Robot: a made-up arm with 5 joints.
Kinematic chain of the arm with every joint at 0, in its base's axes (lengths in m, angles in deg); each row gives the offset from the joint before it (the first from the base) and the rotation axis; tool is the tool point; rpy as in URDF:
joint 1: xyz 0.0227 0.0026 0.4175 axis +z
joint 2: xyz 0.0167 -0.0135 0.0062 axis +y
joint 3: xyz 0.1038 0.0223 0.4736 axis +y
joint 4: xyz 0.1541 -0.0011 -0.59 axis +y
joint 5: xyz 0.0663 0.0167 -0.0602 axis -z
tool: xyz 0.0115 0.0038 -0.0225 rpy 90 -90 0
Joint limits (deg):
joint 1: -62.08..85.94
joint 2: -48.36..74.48
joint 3: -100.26..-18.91
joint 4: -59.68..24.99
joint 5: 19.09..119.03
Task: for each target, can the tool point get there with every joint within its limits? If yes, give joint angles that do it. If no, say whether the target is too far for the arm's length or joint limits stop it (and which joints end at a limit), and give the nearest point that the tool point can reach.
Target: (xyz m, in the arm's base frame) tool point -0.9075 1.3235 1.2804
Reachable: no: too far | nearest point 0.0635 0.9195 1.0485 | short by 1.077 m
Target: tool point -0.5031 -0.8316 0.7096
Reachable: no: joint limits stop it (at a limit: joint 1) | nearest point 0.2634 -0.4254 0.7096 | short by 0.867 m
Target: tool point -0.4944 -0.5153 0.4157
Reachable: no: joint limits stop it (at a limit: joint 1, joint 3, joint 4, joint 5) | nearest point 0.2806 -0.4574 0.4032 | short by 0.777 m
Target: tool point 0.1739 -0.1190 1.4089
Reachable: yes | joints -45.41 -33.50 -88.36 -51.94 28.24
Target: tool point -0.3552 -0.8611 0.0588
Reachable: no: joint limits stop it (at a limit: joint 1) | nearest point 0.3080 -0.5096 0.0588 | short by 0.751 m
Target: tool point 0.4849 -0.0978 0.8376
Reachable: yes | joints -13.78 -36.15 -27.61 -46.15 96.36
